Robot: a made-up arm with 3 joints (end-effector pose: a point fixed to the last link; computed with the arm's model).
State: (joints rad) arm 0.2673 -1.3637 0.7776
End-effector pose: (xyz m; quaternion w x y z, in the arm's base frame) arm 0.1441 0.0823 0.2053 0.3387 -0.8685 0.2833 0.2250
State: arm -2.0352 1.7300 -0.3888
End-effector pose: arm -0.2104 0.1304 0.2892 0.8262 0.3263 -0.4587 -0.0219
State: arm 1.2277 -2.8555 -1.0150
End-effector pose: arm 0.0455 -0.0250 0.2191 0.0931 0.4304 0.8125 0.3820
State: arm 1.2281 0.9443 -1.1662
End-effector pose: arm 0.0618 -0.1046 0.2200 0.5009 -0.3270 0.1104 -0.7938
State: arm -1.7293 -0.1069 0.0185
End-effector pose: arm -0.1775 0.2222 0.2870 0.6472 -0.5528 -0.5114 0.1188
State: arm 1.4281 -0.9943 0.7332
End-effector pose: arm 0.0354 -0.1436 0.1948 0.2490 -0.6224 0.7396 -0.0599
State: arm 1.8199 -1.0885 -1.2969
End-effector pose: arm -0.0340 -0.1076 0.1604 0.2865 0.4154 0.7172 -0.4806
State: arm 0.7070 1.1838 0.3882
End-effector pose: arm 0.0864 0.0298 0.2676 0.0202 0.5999 -0.0032 0.7998
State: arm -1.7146 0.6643 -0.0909
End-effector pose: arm -0.1758 0.1982 0.3015 0.8123 -0.2579 -0.5214 -0.0430
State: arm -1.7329 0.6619 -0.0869
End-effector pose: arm -0.1787 0.1964 0.3014 0.8111 -0.2542 -0.5255 -0.0374
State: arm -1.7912 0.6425 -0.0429
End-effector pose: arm -0.1881 0.1895 0.3016 0.8009 -0.2499 -0.5433 -0.0304
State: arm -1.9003 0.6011 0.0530
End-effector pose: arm -0.2050 0.1752 0.3021 0.7778 -0.2424 -0.5794 -0.0235
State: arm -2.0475 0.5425 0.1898
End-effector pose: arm -0.2257 0.1529 0.3022 0.7426 -0.2266 -0.6299 -0.0199
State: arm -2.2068 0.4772 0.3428
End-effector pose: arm -0.2450 0.1255 0.3014 0.7005 -0.2001 -0.6847 -0.0224
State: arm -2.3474 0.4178 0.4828
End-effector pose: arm -0.2588 0.0987 0.2999 0.6601 -0.1678 -0.7315 -0.0308
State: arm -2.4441 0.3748 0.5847
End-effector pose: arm -0.2665 0.0790 0.2982 0.6302 -0.1406 -0.7625 -0.0411
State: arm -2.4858 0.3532 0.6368
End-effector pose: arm -0.2695 0.0701 0.2974 0.6152 -0.1279 -0.7764 -0.0493
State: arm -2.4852 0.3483 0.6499
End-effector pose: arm -0.2699 0.0699 0.2975 0.6119 -0.1289 -0.7785 -0.0546
